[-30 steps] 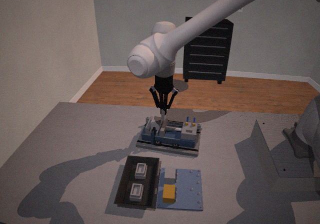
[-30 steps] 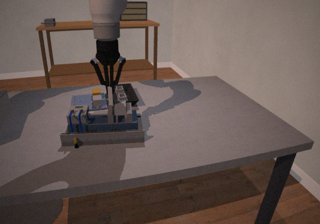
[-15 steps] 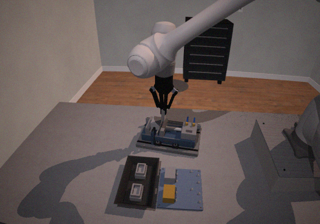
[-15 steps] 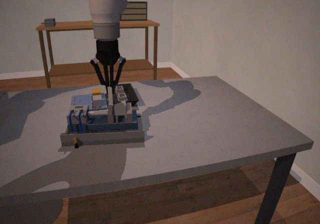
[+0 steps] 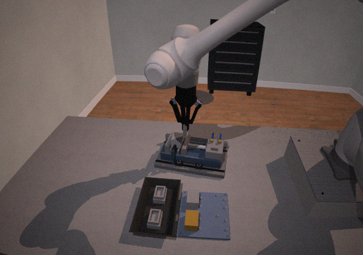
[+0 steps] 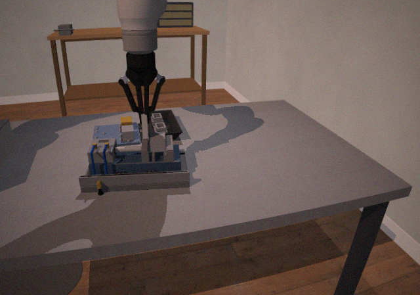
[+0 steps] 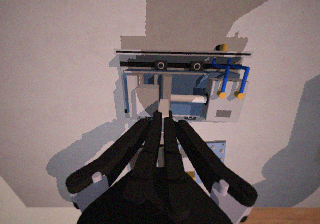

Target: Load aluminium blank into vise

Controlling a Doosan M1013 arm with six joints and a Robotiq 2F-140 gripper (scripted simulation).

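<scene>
Right now my hand is 120 mm above the blue vise and 30 mm past it. The rest, counted from my hand: brass blank: 330 mm to the left, 130 mm below, 60 mm behind; then aluminium blank: 240 mm to the left, 130 mm below, 60 mm behind; then infeed plate: 290 mm to the left, 150 mm below, 100 mm behind.
</scene>
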